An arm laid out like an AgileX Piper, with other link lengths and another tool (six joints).
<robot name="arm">
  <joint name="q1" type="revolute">
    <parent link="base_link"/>
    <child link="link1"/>
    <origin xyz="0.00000 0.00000 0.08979"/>
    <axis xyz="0 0 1"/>
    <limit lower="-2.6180" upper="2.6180"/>
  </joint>
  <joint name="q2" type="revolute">
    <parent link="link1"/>
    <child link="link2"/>
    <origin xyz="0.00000 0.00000 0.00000"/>
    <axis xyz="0 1 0"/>
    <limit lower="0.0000" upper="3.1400"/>
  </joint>
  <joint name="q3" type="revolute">
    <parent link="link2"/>
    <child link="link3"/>
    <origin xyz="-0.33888 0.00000 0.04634"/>
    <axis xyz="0 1 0"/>
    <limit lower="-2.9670" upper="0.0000"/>
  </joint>
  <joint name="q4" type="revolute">
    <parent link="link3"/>
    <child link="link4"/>
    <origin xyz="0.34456 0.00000 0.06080"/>
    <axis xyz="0.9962 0 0.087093"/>
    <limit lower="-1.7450" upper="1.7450"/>
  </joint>
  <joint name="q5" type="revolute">
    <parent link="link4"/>
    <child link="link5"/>
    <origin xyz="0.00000 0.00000 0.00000"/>
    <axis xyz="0 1 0"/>
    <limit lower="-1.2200" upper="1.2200"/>
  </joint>
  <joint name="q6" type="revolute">
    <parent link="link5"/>
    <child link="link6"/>
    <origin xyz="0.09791 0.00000 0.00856"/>
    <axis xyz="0.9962 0 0.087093"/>
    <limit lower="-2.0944" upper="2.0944"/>
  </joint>
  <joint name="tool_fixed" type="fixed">
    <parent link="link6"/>
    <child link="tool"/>
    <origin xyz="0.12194 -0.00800 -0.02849" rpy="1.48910 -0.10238 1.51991"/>
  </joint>
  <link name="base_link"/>
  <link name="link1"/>
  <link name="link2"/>
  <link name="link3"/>
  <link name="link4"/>
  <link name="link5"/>
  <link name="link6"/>
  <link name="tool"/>
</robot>
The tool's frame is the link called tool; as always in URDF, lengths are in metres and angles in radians.
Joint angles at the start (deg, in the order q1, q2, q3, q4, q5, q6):
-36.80 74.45 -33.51 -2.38 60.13 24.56
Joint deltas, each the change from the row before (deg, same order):
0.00 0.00 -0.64 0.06 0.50 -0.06
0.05 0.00 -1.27 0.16 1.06 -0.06
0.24 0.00 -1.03 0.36 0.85 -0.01
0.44 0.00 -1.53 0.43 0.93 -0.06
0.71 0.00 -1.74 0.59 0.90 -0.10
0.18 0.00 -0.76 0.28 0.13 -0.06
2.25 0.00 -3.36 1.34 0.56 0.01
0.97 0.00 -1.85 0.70 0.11 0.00
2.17 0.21 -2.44 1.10 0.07 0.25
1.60 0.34 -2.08 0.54 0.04 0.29
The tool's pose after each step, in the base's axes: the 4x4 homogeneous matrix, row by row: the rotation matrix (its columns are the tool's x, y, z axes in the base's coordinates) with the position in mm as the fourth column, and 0 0 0 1 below. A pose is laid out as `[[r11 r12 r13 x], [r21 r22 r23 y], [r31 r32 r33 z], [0 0 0 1]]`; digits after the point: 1 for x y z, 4 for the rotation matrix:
[[0.8992 0.4084 -0.1572 156.2], [0.4148 -0.9099 0.0088 -116.3], [-0.1394 -0.0731 -0.9875 39.9], [0 0 0 1]]
[[0.8998 0.4085 -0.1531 160.3], [0.4145 -0.9100 0.0083 -118.5], [-0.1359 -0.0709 -0.9882 46.5], [0 0 0 1]]
[[0.9004 0.4093 -0.1477 164.5], [0.4152 -0.9097 0.0103 -119.0], [-0.1301 -0.0706 -0.9890 51.8], [0 0 0 1]]
[[0.9001 0.4140 -0.1358 171.6], [0.4189 -0.9080 0.0085 -120.3], [-0.1197 -0.0646 -0.9907 59.5], [0 0 0 1]]
[[0.8984 0.4229 -0.1189 180.6], [0.4266 -0.9044 0.0061 -121.0], [-0.1050 -0.0562 -0.9929 68.3], [0 0 0 1]]
[[0.8987 0.4251 -0.1075 185.0], [0.4279 -0.9038 0.0031 -122.1], [-0.0959 -0.0488 -0.9942 72.0], [0 0 0 1]]
[[0.8901 0.4523 -0.0555 207.8], [0.4525 -0.8917 -0.0093 -120.5], [-0.0537 -0.0168 -0.9984 88.9], [0 0 0 1]]
[[0.8860 0.4630 -0.0238 220.1], [0.4627 -0.8863 -0.0167 -120.3], [-0.0288 0.0038 -0.9996 98.5], [0 0 0 1]]
[[0.8741 0.4854 0.0181 238.6], [0.4857 -0.8739 -0.0207 -115.0], [0.0058 0.0269 -0.9996 110.8], [0 0 0 1]]
[[0.8639 0.5013 0.0488 252.8], [0.5029 -0.8640 -0.0263 -111.8], [0.0290 0.0472 -0.9985 120.8], [0 0 0 1]]

